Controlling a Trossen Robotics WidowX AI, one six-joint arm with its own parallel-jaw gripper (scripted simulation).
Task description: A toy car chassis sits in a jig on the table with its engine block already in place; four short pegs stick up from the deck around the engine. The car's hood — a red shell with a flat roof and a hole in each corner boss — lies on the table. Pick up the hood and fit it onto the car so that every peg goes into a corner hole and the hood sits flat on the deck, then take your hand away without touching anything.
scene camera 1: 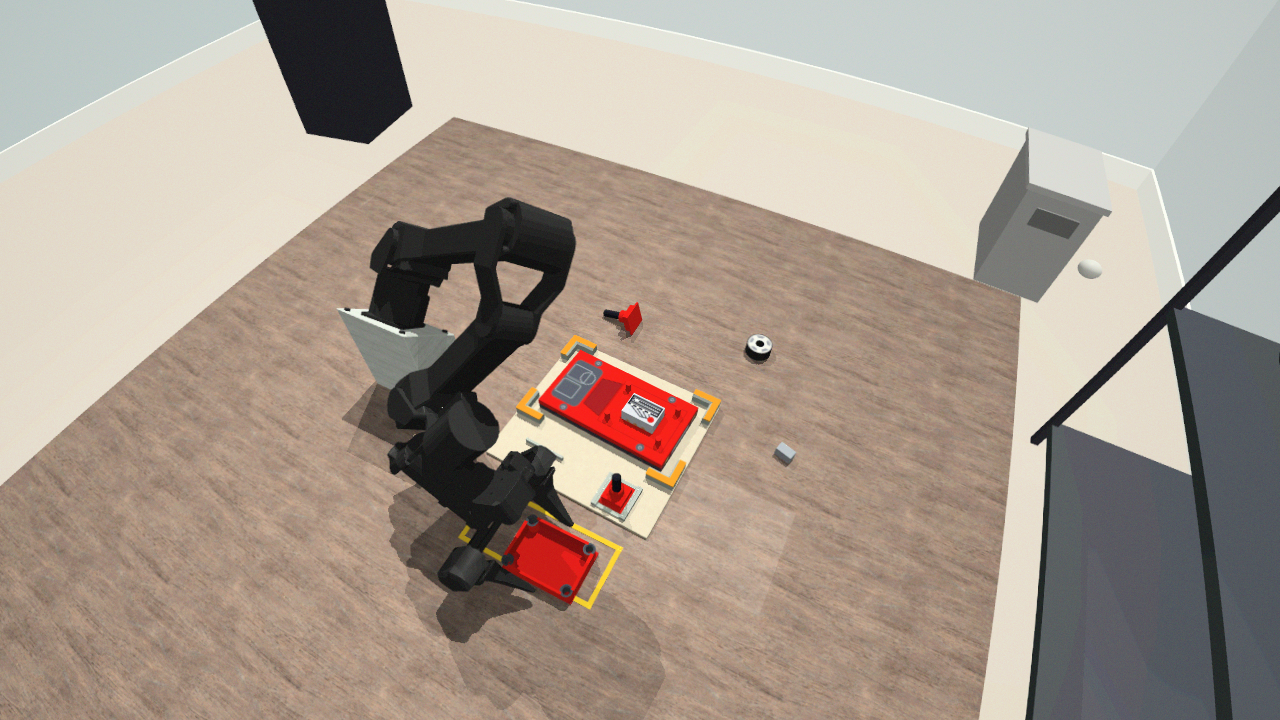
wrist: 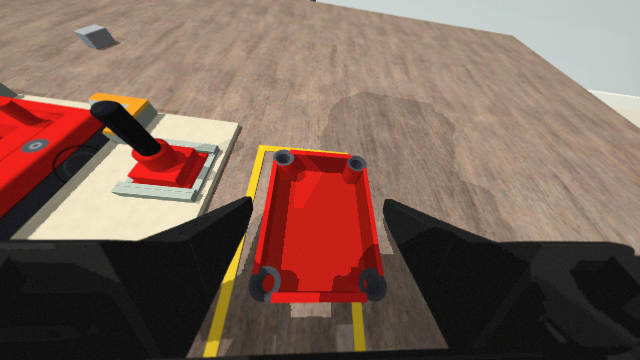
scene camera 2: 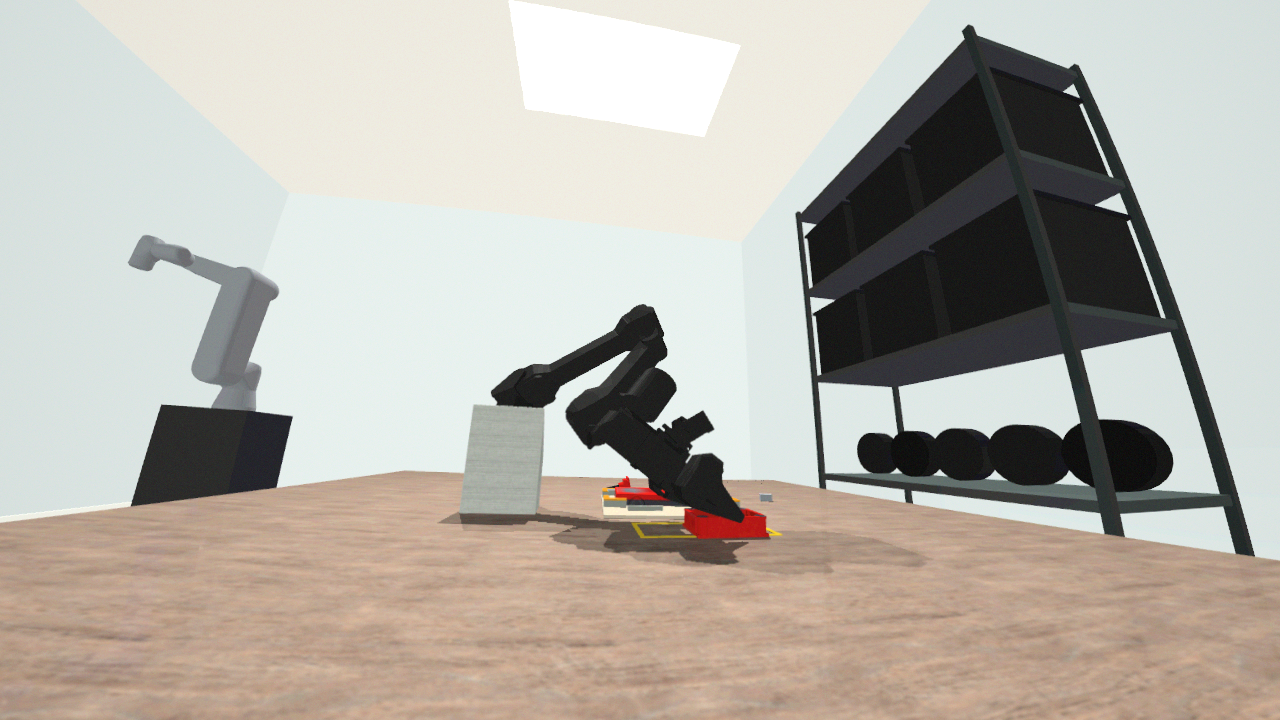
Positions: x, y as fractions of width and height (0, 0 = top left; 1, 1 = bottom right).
Labels:
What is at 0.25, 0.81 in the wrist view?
The gripper.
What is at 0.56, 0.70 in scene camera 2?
The gripper.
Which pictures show the grey engine block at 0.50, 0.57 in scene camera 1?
Scene camera 1 only.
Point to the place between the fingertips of the gripper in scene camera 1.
0.43, 0.77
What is the gripper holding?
Nothing.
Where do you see a red hood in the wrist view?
0.50, 0.67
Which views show the red hood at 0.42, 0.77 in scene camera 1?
Scene camera 1, the wrist view and scene camera 2: all of them.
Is the gripper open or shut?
Open.

